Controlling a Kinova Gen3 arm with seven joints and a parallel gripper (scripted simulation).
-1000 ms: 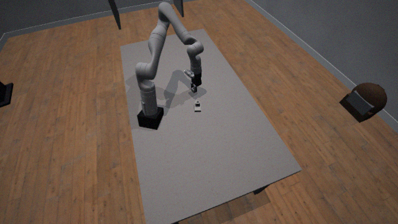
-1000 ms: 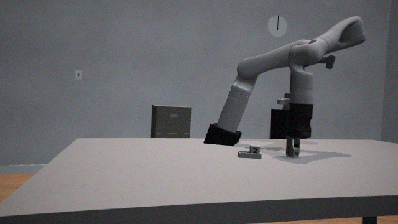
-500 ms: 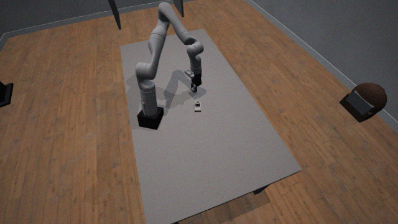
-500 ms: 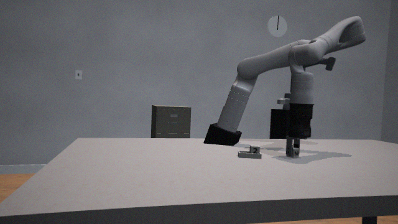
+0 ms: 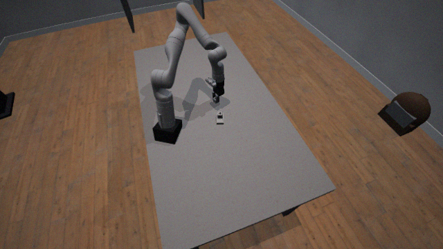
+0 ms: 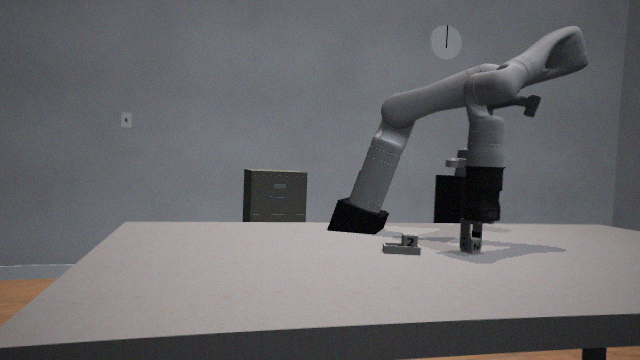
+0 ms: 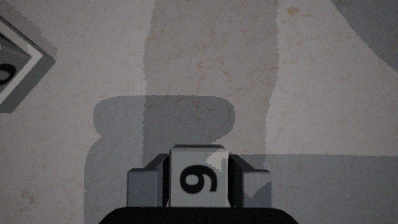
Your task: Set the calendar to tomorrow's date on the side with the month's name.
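Right now my hand is 1 cm above the digit cube. The rest, counted from my hand: calendar tray 5 cm behind, 15 cm to the right, 2 cm below.
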